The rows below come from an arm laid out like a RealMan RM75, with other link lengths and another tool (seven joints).
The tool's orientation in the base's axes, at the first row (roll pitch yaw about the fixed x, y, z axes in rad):
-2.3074 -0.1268 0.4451
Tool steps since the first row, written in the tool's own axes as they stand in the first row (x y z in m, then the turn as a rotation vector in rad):
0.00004 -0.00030 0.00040 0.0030 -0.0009 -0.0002
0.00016 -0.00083 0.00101 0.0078 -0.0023 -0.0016
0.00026 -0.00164 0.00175 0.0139 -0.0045 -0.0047
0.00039 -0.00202 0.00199 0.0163 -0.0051 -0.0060
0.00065 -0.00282 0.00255 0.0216 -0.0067 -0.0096
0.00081 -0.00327 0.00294 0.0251 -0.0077 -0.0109
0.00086 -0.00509 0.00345 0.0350 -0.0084 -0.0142
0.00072 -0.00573 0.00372 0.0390 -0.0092 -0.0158
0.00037 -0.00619 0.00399 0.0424 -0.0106 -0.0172
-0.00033 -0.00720 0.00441 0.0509 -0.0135 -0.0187
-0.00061 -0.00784 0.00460 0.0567 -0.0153 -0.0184
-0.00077 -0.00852 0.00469 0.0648 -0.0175 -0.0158
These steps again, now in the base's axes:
-0.00017 0.00047 -0.00004 0.0024 0.0016 0.0012
-0.00041 0.00125 -0.00004 0.0065 0.0035 0.0037
-0.00080 0.00227 0.00007 0.0119 0.0052 0.0082
-0.00089 0.00271 0.00021 0.0141 0.0056 0.0098
-0.00109 0.00367 0.00046 0.0192 0.0062 0.0141
-0.00121 0.00427 0.00055 0.0222 0.0074 0.0161
-0.00197 0.00568 0.00155 0.0316 0.0097 0.0201
-0.00240 0.00617 0.00182 0.0353 0.0107 0.0222
-0.00295 0.00648 0.00194 0.0382 0.0120 0.0246
-0.00406 0.00704 0.00231 0.0451 0.0162 0.0288
-0.00459 0.00742 0.00262 0.0495 0.0199 0.0307
-0.00501 0.00780 0.00304 0.0553 0.0264 0.0316

